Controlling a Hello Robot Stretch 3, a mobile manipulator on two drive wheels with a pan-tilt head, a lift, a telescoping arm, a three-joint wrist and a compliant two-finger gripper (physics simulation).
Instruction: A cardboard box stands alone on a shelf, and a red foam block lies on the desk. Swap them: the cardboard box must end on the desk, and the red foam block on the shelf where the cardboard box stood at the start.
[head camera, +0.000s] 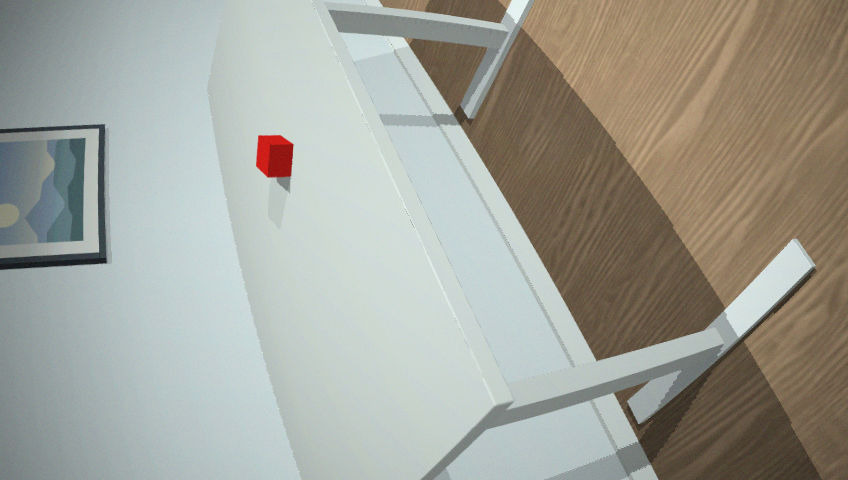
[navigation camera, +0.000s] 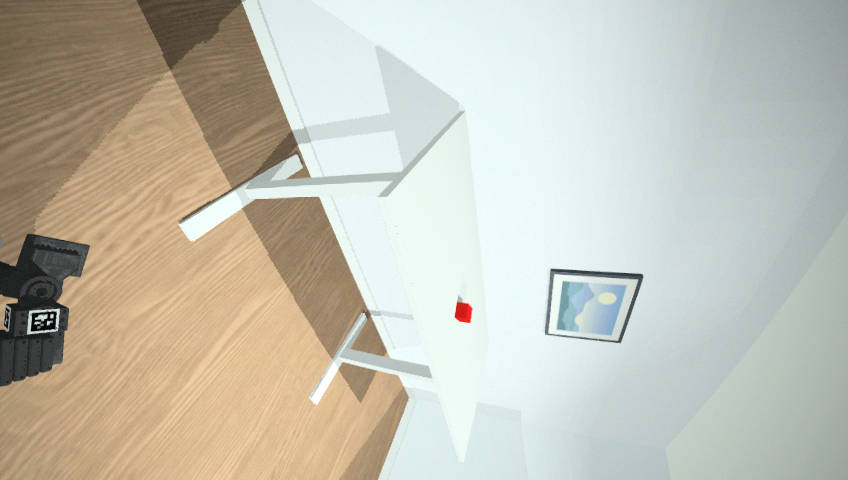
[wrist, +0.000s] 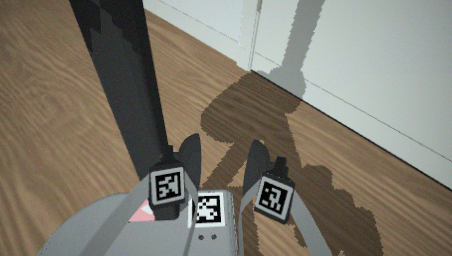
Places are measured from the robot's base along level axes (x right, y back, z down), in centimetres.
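Pixels of known places: gripper, fingertip midpoint: (wrist: 224, 155).
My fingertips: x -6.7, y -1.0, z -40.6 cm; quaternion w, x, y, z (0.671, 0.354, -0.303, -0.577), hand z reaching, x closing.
Ahead of a thing's pixels: the offset from my fingertips to its top centre. "pt": to the spot under its first point. Level surfaces: height alone.
The red foam block @[dx +125.7, dy +14.2, dz -58.9 cm] (head camera: 274, 156) (navigation camera: 463, 312) stands on the white desk @[dz -54.4 cm] (head camera: 357, 285) (navigation camera: 437, 220), towards the wall side of its top. My gripper (wrist: 224, 155) is open in the wrist view, its two fingertips apart with wood floor seen between them. It points down over the floor, away from the block. The cardboard box and the shelf do not show in the head, navigation or wrist view.
The desk's feet (head camera: 770, 284) (navigation camera: 215, 217) reach out over the wood floor. A framed picture (head camera: 50, 193) (navigation camera: 595, 306) hangs on the wall behind. In the wrist view, a white panelled front @[pt dx -40.5, dy -42.3, dz +18.3 cm] (wrist: 370, 65) rises beyond the fingers, and a dark beam (wrist: 120, 80) runs down at left.
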